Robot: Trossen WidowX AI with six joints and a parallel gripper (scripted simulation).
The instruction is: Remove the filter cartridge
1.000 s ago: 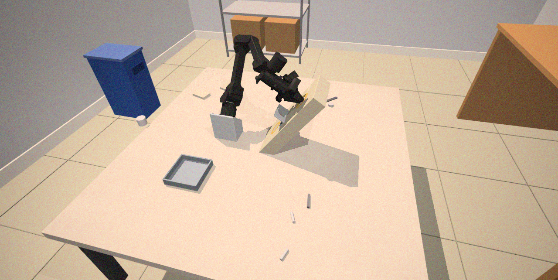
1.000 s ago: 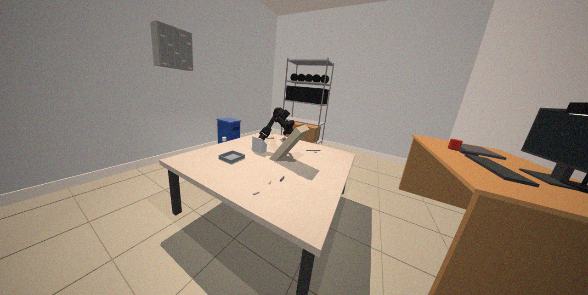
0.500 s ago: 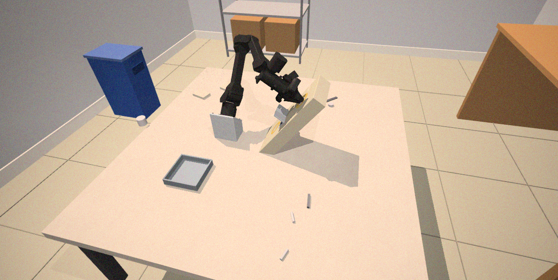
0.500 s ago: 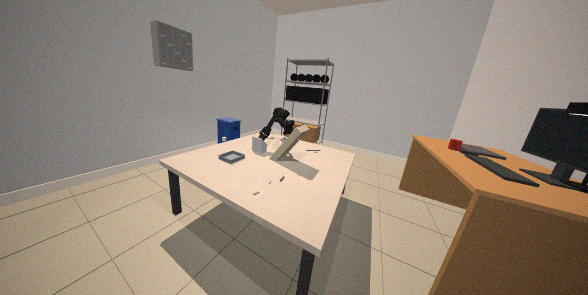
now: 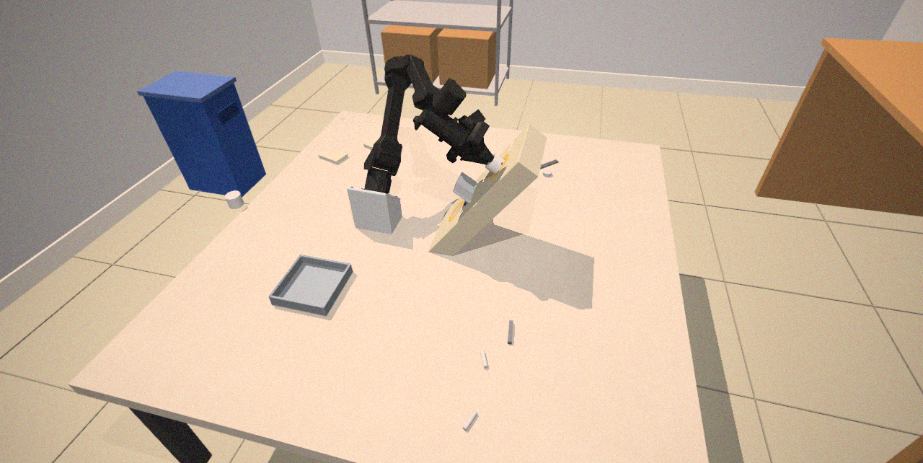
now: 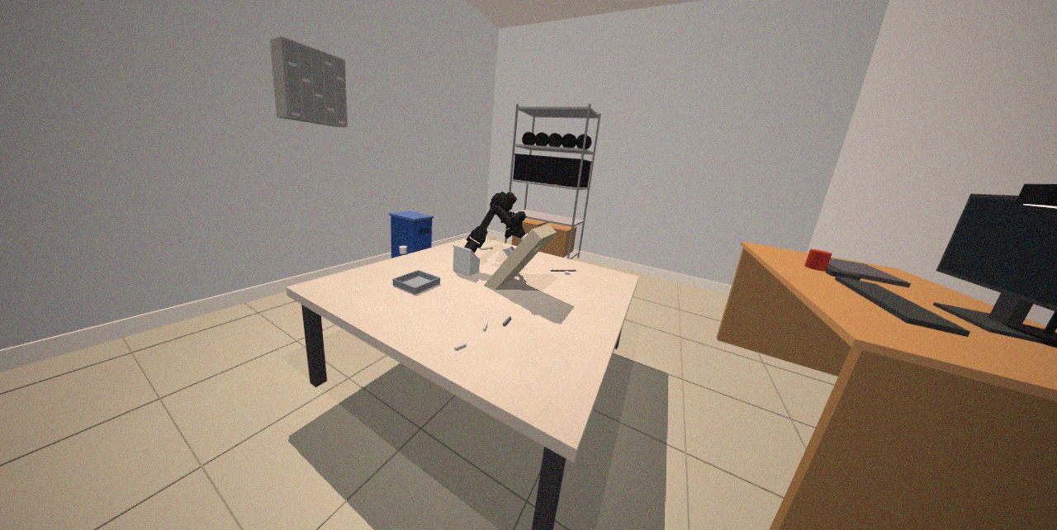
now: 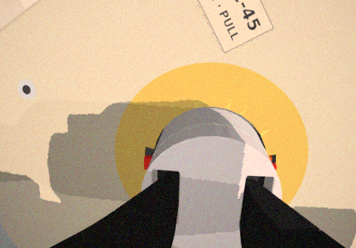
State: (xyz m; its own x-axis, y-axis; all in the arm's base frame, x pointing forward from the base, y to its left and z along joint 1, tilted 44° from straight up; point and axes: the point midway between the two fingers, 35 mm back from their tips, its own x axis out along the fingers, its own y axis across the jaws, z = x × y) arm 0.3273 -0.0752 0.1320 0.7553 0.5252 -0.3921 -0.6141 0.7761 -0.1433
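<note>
The beige service panel lies 20 mm behind my gripper tip and 90 mm below it. From my gripper tip the other things lie so: round white filter cartridge: 10 mm ahead, 10 mm below; grey tray: 380 mm behind, 330 mm to the right, 260 mm below.
</note>
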